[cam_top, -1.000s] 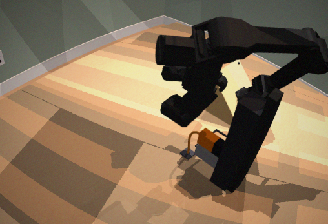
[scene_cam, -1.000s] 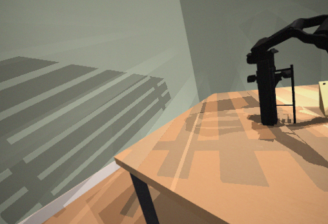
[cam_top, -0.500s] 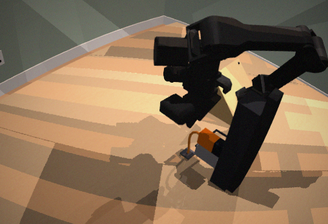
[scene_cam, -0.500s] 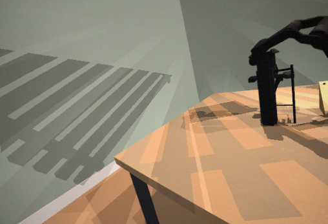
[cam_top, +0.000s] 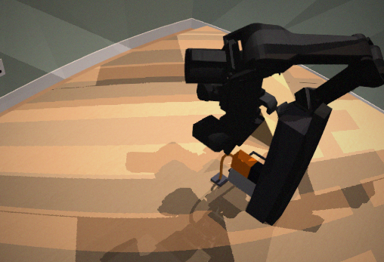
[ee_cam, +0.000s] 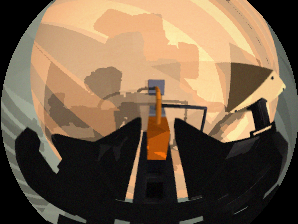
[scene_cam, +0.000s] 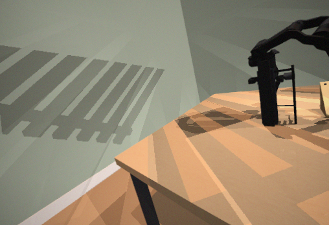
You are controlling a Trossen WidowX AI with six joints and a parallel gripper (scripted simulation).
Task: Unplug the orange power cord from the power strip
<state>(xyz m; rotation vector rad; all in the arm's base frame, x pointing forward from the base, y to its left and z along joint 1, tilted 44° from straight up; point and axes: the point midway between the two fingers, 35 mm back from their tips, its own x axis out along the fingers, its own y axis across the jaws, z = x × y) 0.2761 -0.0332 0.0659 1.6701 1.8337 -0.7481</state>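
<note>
My gripper tip is now 10 mm past the orange plug, 50 mm to the right of it and 10 mm above it. Round my gripper tip: black upright panel (120 mm to the left, 20 mm above).
</note>
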